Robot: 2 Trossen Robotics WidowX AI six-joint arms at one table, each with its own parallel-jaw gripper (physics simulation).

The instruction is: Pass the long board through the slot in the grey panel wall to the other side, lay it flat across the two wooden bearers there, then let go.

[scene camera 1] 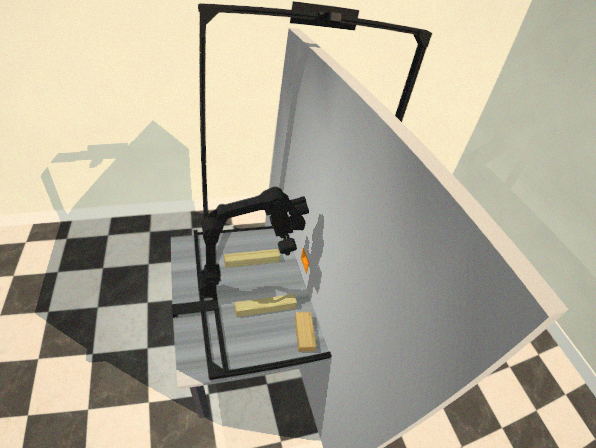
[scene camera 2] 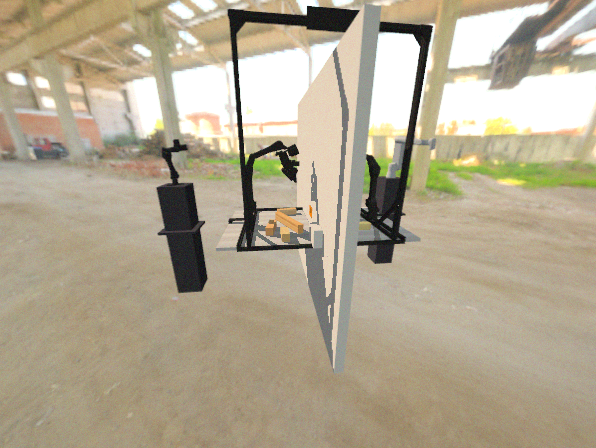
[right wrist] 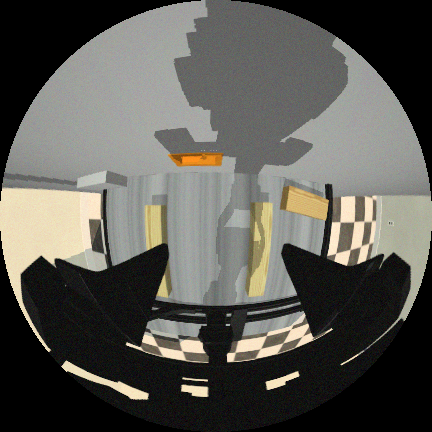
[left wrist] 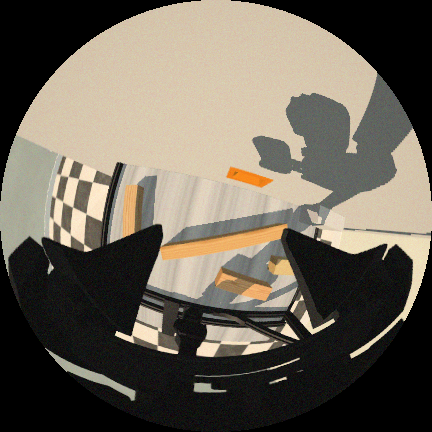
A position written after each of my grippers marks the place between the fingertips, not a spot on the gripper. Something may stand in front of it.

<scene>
My left gripper (left wrist: 224, 232) is open, holding nothing. My right gripper (scene camera 1: 285, 246) is open and holds nothing.
</scene>
